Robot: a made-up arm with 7 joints. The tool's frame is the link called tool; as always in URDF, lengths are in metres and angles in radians. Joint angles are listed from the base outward.
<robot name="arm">
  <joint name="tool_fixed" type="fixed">
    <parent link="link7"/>
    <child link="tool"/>
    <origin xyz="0 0 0" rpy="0 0 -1.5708"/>
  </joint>
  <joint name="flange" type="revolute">
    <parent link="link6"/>
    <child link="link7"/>
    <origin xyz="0.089 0.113 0" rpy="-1.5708 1.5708 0"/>
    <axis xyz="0 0 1"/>
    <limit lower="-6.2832" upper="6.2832"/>
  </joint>
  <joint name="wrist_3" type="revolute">
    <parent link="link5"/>
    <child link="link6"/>
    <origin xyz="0 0 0" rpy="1.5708 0 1.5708"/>
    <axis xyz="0 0 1"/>
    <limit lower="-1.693" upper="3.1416"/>
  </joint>
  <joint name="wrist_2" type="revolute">
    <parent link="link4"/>
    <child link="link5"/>
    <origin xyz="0.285 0.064 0" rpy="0 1.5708 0"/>
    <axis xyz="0 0 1"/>
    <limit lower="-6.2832" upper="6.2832"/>
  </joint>
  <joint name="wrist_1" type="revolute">
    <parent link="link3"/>
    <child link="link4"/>
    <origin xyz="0 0.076 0" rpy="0 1.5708 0"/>
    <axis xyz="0 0 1"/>
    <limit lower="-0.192" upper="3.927"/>
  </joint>
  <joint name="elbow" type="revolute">
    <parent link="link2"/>
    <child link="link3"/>
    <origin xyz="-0.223 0 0" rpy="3.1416 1.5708 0"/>
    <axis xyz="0 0 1"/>
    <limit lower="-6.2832" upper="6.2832"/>
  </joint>
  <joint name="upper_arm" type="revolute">
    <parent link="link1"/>
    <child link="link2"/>
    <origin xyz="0 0 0" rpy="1.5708 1.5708 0"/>
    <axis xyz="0 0 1"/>
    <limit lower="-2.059" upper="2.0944"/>
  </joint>
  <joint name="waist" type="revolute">
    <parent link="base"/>
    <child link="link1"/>
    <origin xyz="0 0 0.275" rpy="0 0 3.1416"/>
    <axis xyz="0 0 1"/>
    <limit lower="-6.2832" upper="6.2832"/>
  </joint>
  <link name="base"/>
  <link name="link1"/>
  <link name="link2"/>
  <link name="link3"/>
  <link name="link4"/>
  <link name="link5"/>
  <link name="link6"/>
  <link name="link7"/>
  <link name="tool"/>
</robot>
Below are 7 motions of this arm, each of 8 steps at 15 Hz.
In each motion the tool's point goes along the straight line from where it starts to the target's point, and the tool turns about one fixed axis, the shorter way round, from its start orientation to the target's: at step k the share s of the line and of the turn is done. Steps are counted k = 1, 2, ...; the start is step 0. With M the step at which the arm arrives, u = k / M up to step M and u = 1 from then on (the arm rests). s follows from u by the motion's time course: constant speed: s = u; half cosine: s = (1 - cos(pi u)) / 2; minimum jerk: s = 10 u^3 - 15 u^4 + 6 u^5.
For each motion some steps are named. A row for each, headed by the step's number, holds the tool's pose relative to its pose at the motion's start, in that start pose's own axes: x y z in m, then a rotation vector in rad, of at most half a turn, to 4 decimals.
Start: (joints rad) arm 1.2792 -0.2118 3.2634 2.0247 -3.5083 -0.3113 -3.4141
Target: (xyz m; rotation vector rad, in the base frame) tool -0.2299 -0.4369 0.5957 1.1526 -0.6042 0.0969
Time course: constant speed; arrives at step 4
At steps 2, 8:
2: 0.0024 0.0646 -0.0048 -0.1675 0.0573 -0.2199
8: 0.0047 0.1292 -0.0096 -0.3351 0.1147 -0.4399

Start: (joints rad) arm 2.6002 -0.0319 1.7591 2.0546 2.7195 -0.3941 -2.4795
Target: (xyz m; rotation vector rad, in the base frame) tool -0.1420 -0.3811 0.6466 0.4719 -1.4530 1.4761
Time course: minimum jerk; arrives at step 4
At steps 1, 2, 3, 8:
1: 0.0021 -0.0045 -0.0012 0.0177 0.0028 0.0360
2: 0.0102 -0.0220 -0.0058 0.0854 0.0136 0.1739
3: 0.0182 -0.0394 -0.0105 0.1530 0.0243 0.3118
8: 0.0203 -0.0439 -0.0117 0.1707 0.0271 0.3478

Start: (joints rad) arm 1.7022 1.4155 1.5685 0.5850 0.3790 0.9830 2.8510
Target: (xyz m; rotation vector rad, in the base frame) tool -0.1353 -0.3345 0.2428 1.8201 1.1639 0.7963
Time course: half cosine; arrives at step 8
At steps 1, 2, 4, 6, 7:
1: 0.0028 -0.0026 0.0087 0.0248 0.0276 -0.0009
2: 0.0109 -0.0099 0.0333 0.0955 0.1064 -0.0035
4: 0.0372 -0.0339 0.1139 0.3260 0.3632 -0.0118
6: 0.0635 -0.0579 0.1944 0.5566 0.6200 -0.0202
7: 0.0715 -0.0652 0.2191 0.6273 0.6987 -0.0228

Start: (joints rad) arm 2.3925 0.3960 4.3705 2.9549 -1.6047 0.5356 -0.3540
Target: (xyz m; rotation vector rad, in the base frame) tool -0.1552 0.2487 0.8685 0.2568 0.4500 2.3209
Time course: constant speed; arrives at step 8
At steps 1, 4, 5, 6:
1: 0.0020 0.0051 -0.0027 0.0467 0.0329 0.0870
4: 0.0078 0.0204 -0.0110 0.1867 0.1317 0.3480
5: 0.0098 0.0255 -0.0137 0.2333 0.1647 0.4349
6: 0.0117 0.0306 -0.0165 0.2800 0.1976 0.5219

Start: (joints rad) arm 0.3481 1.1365 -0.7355 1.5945 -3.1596 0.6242 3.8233
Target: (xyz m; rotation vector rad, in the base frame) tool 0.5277 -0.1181 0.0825 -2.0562 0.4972 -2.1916
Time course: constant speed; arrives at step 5
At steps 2, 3, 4, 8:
2: 0.0098 -0.0231 -0.0014 0.0443 0.1277 0.1241
3: 0.0147 -0.0346 -0.0021 0.0665 0.1916 0.1861
4: 0.0196 -0.0462 -0.0029 0.0886 0.2554 0.2482
8: 0.0245 -0.0577 -0.0036 0.1108 0.3193 0.3102

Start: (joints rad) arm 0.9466 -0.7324 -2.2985 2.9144 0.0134 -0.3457 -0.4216
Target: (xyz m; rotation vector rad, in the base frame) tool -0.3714 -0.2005 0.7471 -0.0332 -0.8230 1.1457
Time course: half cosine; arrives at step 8
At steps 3, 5, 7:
3: 0.0268 0.0439 0.0015 -0.0588 -0.0024 -0.0244
5: 0.0600 0.0983 0.0033 -0.1318 -0.0053 -0.0546
7: 0.0835 0.1368 0.0046 -0.1834 -0.0074 -0.0759

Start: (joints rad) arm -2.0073 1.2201 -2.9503 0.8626 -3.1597 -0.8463 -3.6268
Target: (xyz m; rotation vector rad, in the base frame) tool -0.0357 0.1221 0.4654 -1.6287 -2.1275 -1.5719
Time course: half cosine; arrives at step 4
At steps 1, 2, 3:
1: 0.0001 -0.0074 -0.0007 0.0021 -0.0345 -0.0175
2: 0.0005 -0.0252 -0.0024 0.0073 -0.1179 -0.0599
3: 0.0008 -0.0430 -0.0041 0.0125 -0.2012 -0.1022

